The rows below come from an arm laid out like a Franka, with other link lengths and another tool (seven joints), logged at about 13 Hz.
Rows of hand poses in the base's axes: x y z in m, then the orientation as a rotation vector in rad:
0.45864 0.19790 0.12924 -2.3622 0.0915 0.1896
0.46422 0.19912 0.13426 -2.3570 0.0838 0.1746
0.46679 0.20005 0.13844 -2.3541 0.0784 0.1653
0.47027 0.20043 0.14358 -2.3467 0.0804 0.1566
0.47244 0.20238 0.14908 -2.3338 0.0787 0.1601
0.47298 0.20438 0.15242 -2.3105 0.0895 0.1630
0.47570 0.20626 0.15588 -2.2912 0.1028 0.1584
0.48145 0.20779 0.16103 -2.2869 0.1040 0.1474
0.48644 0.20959 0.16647 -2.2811 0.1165 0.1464
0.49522 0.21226 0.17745 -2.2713 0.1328 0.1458
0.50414 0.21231 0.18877 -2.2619 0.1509 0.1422
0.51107 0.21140 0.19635 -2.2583 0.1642 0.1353
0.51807 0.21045 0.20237 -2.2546 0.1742 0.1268
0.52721 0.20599 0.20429 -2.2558 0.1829 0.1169
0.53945 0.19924 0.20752 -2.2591 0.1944 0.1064
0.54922 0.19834 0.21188 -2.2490 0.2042 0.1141
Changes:
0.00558 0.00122 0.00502 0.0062 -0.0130 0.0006
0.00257 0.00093 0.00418 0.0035 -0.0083 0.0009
0.00348 0.00038 0.00514 0.0074 -0.0055 -0.0046
0.00217 0.00195 0.00550 0.0129 0.0023 0.0014
0.00054 0.00200 0.00334 0.0223 0.0061 -0.0086
0.00272 0.00188 0.00346 0.0182 0.0014 -0.0126
0.00575 0.00153 0.00515 0.0043 -0.0075 -0.0048
0.00499 0.00180 0.00544 0.0048 0.0035 -0.0098
0.00878 0.00267 0.01098 0.0084 0.0051 -0.0127
0.00892 0.00005 0.01132 0.0078 0.0035 -0.0150
0.00693 -0.00091 0.00758 0.0023 -0.0005 -0.0122
0.00700 -0.00095 0.00602 0.0026 -0.0028 -0.0104
0.00914 -0.00446 0.00192 -0.0022 -0.0042 -0.0095
0.01224 -0.00675 0.00323 -0.0046 -0.0036 -0.0115
0.00977 -0.00090 0.00436 0.0094 0.0087 -0.0054

